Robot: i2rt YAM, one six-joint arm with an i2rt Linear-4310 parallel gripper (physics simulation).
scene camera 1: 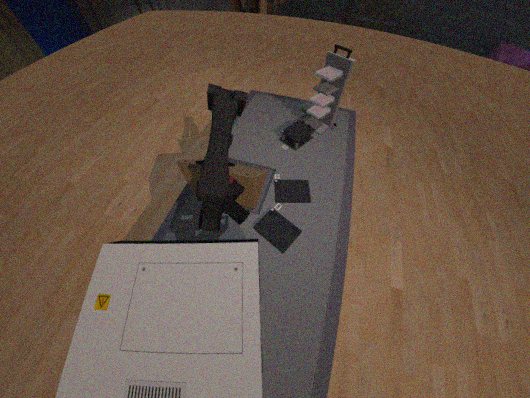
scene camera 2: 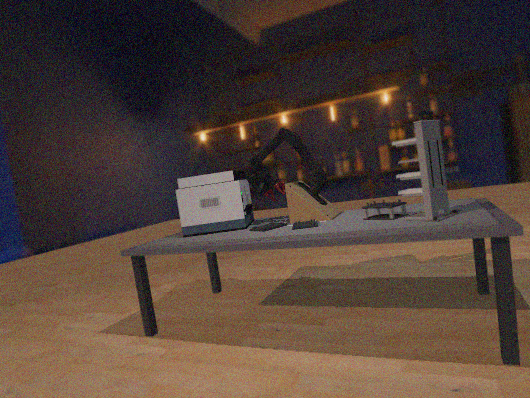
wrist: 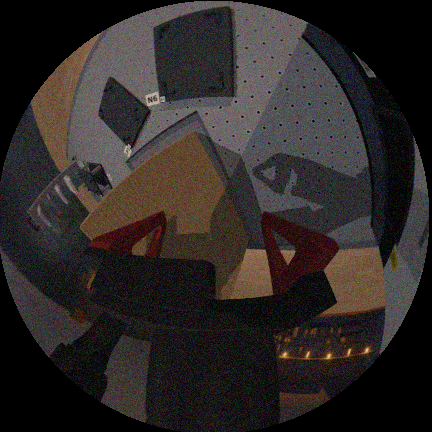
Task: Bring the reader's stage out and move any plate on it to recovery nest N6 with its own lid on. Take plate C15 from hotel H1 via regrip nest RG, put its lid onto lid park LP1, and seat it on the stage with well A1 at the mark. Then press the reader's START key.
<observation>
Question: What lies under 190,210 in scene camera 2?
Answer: A plate reader.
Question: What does my gripper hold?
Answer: Nothing.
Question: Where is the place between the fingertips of my gripper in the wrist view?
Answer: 213,216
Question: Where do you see a plate reader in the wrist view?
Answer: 365,104
</observation>
